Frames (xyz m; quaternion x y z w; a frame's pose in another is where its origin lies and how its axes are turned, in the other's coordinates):
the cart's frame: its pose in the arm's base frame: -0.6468 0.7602 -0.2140 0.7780 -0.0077 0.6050 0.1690
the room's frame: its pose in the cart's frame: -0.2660 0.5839 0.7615 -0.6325 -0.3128 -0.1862 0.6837
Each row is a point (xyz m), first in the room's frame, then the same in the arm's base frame.
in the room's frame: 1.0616 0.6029 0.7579
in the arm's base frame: 0.1754 -0.8375 0.6844
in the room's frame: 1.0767 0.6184 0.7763
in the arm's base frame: 0.1739 -0.8547 0.7070
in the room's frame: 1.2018 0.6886 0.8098
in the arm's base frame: 0.2248 -0.8940 0.8395
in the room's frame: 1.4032 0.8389 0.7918
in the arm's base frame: 0.3047 -0.8804 1.0780
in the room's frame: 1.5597 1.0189 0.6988
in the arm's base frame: 0.3521 -0.7807 1.3090
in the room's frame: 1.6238 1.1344 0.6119
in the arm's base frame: 0.3610 -0.6842 1.4340
